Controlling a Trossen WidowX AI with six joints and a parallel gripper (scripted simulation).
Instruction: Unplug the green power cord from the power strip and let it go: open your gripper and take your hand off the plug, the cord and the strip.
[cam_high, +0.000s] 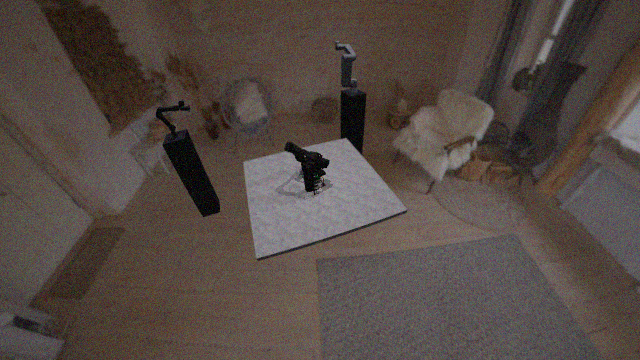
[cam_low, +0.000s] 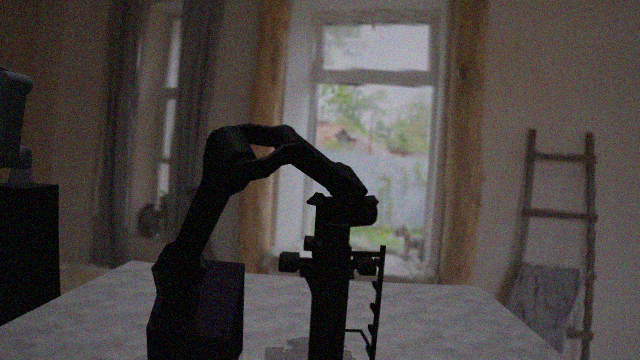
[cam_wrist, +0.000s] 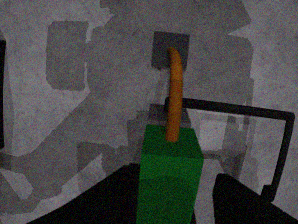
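The green plug is 30 mm to the right of my gripper tip and 10 mm below it. Round my gripper tip: grey block: 130 mm below, 40 mm to the left.
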